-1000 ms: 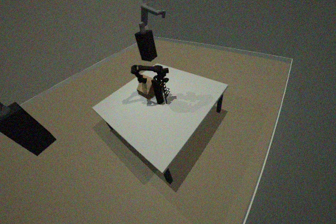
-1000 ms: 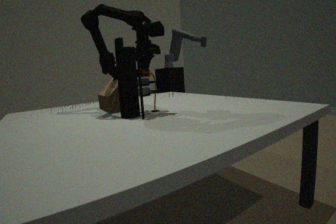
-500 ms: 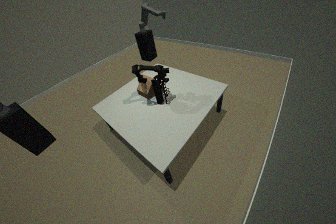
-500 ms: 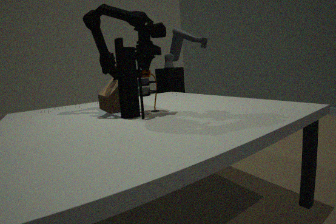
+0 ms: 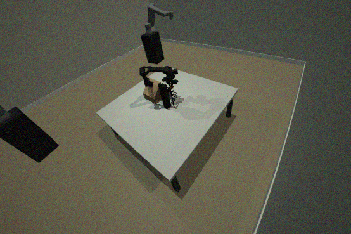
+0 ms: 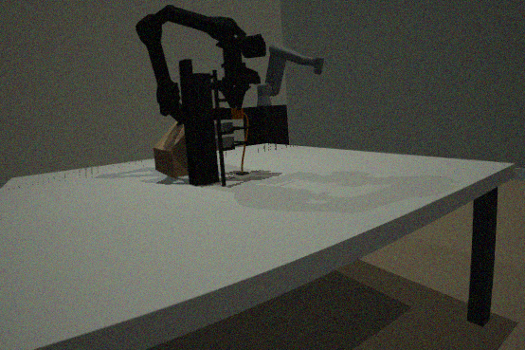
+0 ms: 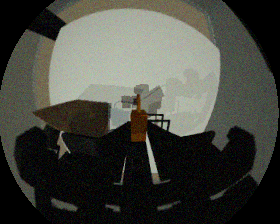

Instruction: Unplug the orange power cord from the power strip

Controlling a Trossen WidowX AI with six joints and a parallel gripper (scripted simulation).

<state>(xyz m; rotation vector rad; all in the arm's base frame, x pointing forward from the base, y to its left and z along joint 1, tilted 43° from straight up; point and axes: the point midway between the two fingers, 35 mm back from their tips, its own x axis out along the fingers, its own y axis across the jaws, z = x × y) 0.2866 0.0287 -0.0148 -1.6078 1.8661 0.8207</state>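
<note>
My gripper tip is 20 mm to the left of the orange plug. Also, from my gripper tip: black power strip 140 mm to the right, 50 mm below.
</note>
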